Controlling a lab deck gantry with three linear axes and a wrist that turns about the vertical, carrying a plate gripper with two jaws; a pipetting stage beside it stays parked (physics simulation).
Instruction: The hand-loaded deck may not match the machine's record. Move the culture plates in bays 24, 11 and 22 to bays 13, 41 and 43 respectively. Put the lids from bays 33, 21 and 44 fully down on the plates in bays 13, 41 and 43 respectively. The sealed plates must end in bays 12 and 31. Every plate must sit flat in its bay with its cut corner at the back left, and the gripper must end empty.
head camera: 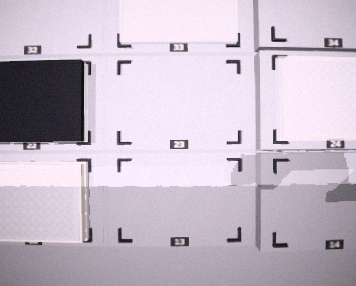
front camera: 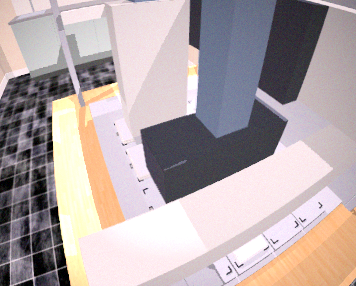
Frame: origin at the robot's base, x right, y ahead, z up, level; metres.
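Seen in the pictures: robot's base, link origin: point(front camera: 114, 123).
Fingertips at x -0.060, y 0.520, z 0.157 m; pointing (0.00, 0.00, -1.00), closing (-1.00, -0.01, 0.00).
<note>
Pixels of each thing's middle, then the offset from my fingertips to it. "spot": a spot on its surface instead.
- pale plate with a faint well pattern, body centre: point(head camera: 339, 98) point(front camera: 238, 232) dx -0.090, dy +0.036, dz -0.135 m
- black-topped piece with a pale rim, body centre: point(head camera: 24, 101) dx -0.090, dy -0.292, dz -0.144 m
- smooth pale slab, body centre: point(head camera: 178, 4) dx -0.197, dy -0.128, dz -0.153 m
- Bay 13, surface spot: point(head camera: 180, 212) spot: dx +0.031, dy -0.127, dz -0.157 m
- pale patterned plate, body centre: point(head camera: 28, 201) point(front camera: 145, 159) dx +0.017, dy -0.292, dz -0.150 m
- Bay 23, surface spot: point(head camera: 178, 102) spot: dx -0.090, dy -0.128, dz -0.157 m
- pale piece, surface spot: point(front camera: 252, 246) spot: dx -0.095, dy +0.081, dz -0.128 m
In the head camera view, a pale plate with a faint well pattern point(head camera: 320, 97) lies in bay 24. A black-topped piece with a pale rim point(head camera: 40, 101) lies in bay 22, cut off at the left edge. A smooth pale slab point(head camera: 178, 20) lies in bay 33, cut off at the top. Bay 13 point(head camera: 180, 212) holds no plate. The gripper's dark body point(front camera: 215, 150) hangs below the blue column over the deck in the front view. Its jaws are hidden, so their opening and any load cannot be told. Bays 11, 21, 31, 41, 43 and 44 do not show in the head view.
A pale patterned plate point(head camera: 40, 215) lies in bay 12. Bay 23 point(head camera: 178, 102) shows bare. In the front view, pale pieces point(front camera: 124, 131) point(front camera: 138, 161) lie left of the dark body, a white beam point(front camera: 250, 185) crosses the foreground, and another pale piece point(front camera: 252, 246) lies beyond it.
</note>
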